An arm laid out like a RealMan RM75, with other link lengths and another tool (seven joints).
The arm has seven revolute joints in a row. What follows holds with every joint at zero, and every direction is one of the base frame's.
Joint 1 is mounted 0.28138 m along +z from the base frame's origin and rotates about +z.
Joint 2 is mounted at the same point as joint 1 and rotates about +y.
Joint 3 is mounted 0.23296 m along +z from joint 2 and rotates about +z.
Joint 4 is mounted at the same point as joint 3 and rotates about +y.
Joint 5 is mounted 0.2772 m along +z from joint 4 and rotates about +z.
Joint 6 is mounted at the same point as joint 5 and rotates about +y.
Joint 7 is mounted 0.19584 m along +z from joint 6 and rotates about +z.
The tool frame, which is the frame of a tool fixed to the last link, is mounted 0.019 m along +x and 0.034 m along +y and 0.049 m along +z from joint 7; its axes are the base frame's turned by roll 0, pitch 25.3 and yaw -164.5 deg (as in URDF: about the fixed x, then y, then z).
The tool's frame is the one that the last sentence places.
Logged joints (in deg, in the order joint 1, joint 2, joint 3, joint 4, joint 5, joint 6, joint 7), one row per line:
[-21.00, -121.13, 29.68, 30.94, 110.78, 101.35, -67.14]
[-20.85, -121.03, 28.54, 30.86, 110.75, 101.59, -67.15]
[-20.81, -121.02, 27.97, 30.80, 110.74, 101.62, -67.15]
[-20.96, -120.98, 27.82, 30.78, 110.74, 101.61, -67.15]
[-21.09, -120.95, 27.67, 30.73, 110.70, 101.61, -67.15]
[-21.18, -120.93, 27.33, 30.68, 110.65, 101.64, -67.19]
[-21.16, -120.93, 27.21, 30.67, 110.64, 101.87, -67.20]
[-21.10, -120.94, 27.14, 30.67, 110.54, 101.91, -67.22]
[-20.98, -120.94, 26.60, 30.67, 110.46, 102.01, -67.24]
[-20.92, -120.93, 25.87, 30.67, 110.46, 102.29, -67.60]
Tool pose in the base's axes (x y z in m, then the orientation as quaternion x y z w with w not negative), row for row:
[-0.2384, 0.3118, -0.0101, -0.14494, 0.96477, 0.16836, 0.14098]
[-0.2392, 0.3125, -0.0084, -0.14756, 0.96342, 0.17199, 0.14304]
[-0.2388, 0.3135, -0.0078, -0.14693, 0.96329, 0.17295, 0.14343]
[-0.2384, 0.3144, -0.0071, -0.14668, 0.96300, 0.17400, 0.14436]
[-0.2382, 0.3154, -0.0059, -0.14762, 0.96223, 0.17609, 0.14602]
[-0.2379, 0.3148, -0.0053, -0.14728, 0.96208, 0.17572, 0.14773]
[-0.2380, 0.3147, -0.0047, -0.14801, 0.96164, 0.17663, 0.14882]
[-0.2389, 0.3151, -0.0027, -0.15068, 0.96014, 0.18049, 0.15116]
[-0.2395, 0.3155, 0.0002, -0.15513, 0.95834, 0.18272, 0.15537]
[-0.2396, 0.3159, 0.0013, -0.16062, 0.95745, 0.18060, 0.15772]
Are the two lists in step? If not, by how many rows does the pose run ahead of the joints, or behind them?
The pose runs 1 row ahead of the joints: the pose in row i belongs to the joints in row i + 1.
